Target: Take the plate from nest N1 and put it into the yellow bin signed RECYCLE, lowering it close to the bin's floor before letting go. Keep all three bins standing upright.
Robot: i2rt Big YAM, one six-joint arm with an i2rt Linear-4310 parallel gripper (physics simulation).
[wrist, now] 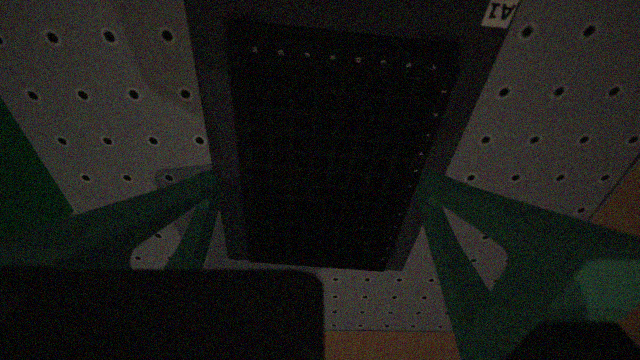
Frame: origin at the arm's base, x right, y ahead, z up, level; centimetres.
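Seen in the pictures: gripper, fingertip midpoint: (319, 181).
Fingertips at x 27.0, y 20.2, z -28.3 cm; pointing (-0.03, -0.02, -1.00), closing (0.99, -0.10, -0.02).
Pixels of each thing's middle, then the offset from my fingertips to it. "pt": a spot on its surface instead. Level surfaces: height alone.
- dark plate, body centre: (327, 178) dx +0.4, dy -0.3, dz -0.6 cm
- light board, its level: dz -2.5 cm
- green surface, surface spot: (22, 180) pt dx -15.9, dy +0.6, dz -1.0 cm
- Orange-brown table top, its level: dz -3.8 cm
A dark plate (330, 150) with a grey rim, rows of small pale marks and a white A1 label lies in the middle of the wrist view. Whether it sits in a nest is too dark to tell, and no N1 sign shows. My gripper (319, 181) is open, with one green finger at each side of the plate. The fingertips overlap the plate's left and right edges in the picture; whether they touch it is unclear. The yellow RECYCLE bin does not show.
A light board (110, 117) with rows of dark holes lies around and under the plate. A green surface (22, 180) stands at the left edge. Orange-brown table top (390, 345) shows beyond the board at the bottom and right. A black shape (150, 315) covers the lower left.
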